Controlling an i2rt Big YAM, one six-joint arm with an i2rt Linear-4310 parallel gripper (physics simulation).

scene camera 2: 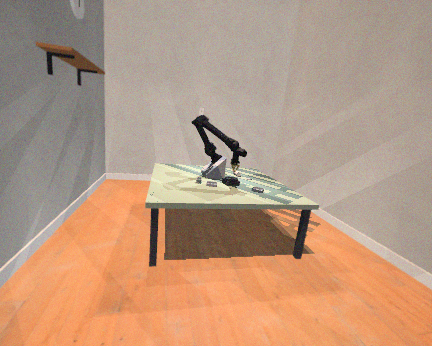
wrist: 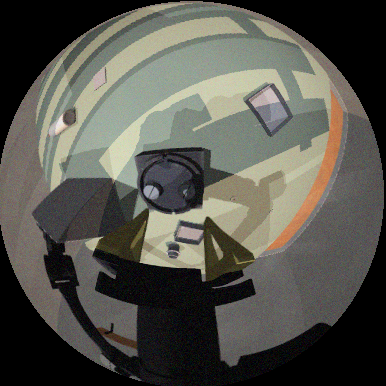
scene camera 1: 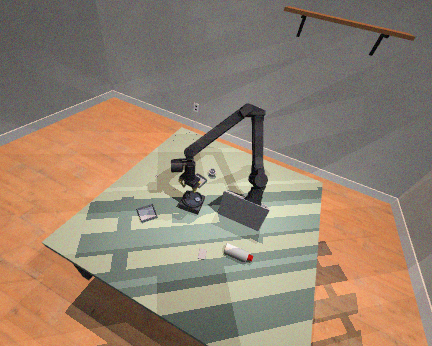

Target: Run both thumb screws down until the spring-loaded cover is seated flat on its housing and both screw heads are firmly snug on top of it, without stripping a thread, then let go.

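Pixels of known places: gripper, fingertip midpoint: (scene camera 2: pixel 233 170) (wrist: pixel 176 215) (scene camera 1: pixel 189 189); arm's base at its link origin: (scene camera 2: pixel 216 159) (wrist: pixel 53 222) (scene camera 1: pixel 252 201).
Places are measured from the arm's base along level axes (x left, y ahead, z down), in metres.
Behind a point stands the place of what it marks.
The dark square housing (scene camera 1: pixel 186 207) {z 0.136, x 0.111, y 0.352 m} (wrist: pixel 197 156) {z 0.126, x 0.107, y 0.391 m} stands on the table and also shows in scene camera 2 (scene camera 2: pixel 231 181) {z 0.126, x 0.032, y 0.403 m}. The round dark cover (wrist: pixel 170 173) {z 0.113, x 0.079, y 0.347 m} lies on top of it; its exact height and tilt cannot be told. In the wrist view, a pale slotted screw head (wrist: pixel 151 191) {z 0.100, x 0.049, y 0.312 m} is at the cover's left and a darker screw head (wrist: pixel 188 192) {z 0.100, x 0.051, y 0.378 m} at its right, in shade. How snug they are cannot be told. My gripper (scene camera 1: pixel 190 186) {z 0.036, x 0.058, y 0.365 m} (scene camera 2: pixel 235 169) {z 0.036, x 0.058, y 0.365 m} (wrist: pixel 176 215) {z 0.036, x 0.058, y 0.365 m} is open and empty, above the housing, with its fingers apart from both screw heads.
The grey wedge-shaped block (scene camera 1: pixel 243 210) {z 0.039, x 0.051, y 0.031 m} (wrist: pixel 80 205) {z 0.046, x 0.046, y 0.162 m} stands beside the housing at the arm's base. A framed tray (scene camera 1: pixel 139 215) {z 0.154, x 0.269, y 0.569 m} (wrist: pixel 258 118) {z 0.159, x 0.198, y 0.513 m} lies on the other side. A smaller tray (wrist: pixel 189 241) {z 0.154, x -0.194, y 0.389 m} and a small round metallic part (scene camera 1: pixel 212 173) {z 0.128, x -0.233, y 0.318 m} (wrist: pixel 173 250) {z 0.131, x -0.228, y 0.332 m} are nearby. A white bottle (scene camera 1: pixel 236 253) {z 0.122, x 0.265, y -0.009 m} lies farther off.
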